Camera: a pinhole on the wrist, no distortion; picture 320 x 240 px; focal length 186.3 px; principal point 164.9 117.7 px. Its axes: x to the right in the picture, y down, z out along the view. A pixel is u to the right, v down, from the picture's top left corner.
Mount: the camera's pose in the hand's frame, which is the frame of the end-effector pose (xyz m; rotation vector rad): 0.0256 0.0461 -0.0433 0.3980 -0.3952 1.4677
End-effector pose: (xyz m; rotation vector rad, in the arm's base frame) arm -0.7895 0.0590 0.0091 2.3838 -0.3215 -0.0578
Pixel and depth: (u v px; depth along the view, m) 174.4 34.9 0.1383
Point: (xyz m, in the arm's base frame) -0.7132 -0.0010 -0.0586
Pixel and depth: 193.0 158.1 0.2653
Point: -0.8393 -0.0384 -0.1773
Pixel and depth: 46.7 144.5 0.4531
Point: -0.7895 0.2339 -0.4340
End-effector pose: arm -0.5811 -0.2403 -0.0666 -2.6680 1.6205 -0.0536
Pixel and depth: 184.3 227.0 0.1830
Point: -0.5966 -0.1576 -0.1950
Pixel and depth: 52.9 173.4 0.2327
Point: -0.4393 -0.1053 -0.1539
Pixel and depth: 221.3 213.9 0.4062
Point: -0.6216 -0.0645 -0.4437
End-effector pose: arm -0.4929 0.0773 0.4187 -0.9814 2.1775 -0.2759
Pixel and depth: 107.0 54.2 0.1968
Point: -0.4035 -0.0492 0.3526
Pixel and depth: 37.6 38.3 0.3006
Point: -0.3110 -0.2073 0.3945
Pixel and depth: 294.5 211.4 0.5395
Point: -0.0362 0.3869 0.0404
